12 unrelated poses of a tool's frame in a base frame.
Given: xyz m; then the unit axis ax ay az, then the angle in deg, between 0 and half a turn.
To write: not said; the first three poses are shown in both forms.
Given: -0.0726 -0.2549 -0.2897 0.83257 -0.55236 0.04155 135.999
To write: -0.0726 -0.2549 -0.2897 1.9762 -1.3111 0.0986
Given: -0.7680 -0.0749 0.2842 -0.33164 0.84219 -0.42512 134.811
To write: -0.7680 -0.0749 0.2842 -0.7803 1.9816 -1.0003
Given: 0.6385 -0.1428 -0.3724 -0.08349 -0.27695 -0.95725 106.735
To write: 0.6385 -0.1428 -0.3724 -0.1555 -0.5159 -1.7832
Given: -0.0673 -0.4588 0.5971 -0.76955 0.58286 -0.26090 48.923
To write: -0.0673 -0.4588 0.5971 -0.6571 0.4977 -0.2228
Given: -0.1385 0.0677 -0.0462 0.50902 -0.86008 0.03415 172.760
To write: -0.1385 0.0677 -0.0462 1.5348 -2.5933 0.1030
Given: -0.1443 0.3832 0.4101 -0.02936 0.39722 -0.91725 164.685
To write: -0.1443 0.3832 0.4101 -0.0844 1.1417 -2.6365
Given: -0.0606 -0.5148 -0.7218 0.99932 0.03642 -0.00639 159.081
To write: -0.0606 -0.5148 -0.7218 2.7746 0.1011 -0.0177
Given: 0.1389 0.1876 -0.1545 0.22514 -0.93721 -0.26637 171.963
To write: 0.1389 0.1876 -0.1545 0.6757 -2.8129 -0.7995
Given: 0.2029 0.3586 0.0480 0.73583 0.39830 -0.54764 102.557
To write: 0.2029 0.3586 0.0480 1.3171 0.7129 -0.9803
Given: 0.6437 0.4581 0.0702 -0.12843 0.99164 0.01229 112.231
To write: 0.6437 0.4581 0.0702 -0.2516 1.9424 0.0241
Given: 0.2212 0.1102 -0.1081 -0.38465 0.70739 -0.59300 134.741
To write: 0.2212 0.1102 -0.1081 -0.9046 1.6635 -1.3945
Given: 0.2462 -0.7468 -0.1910 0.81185 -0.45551 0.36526 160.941
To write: 0.2462 -0.7468 -0.1910 2.2804 -1.2795 1.0260
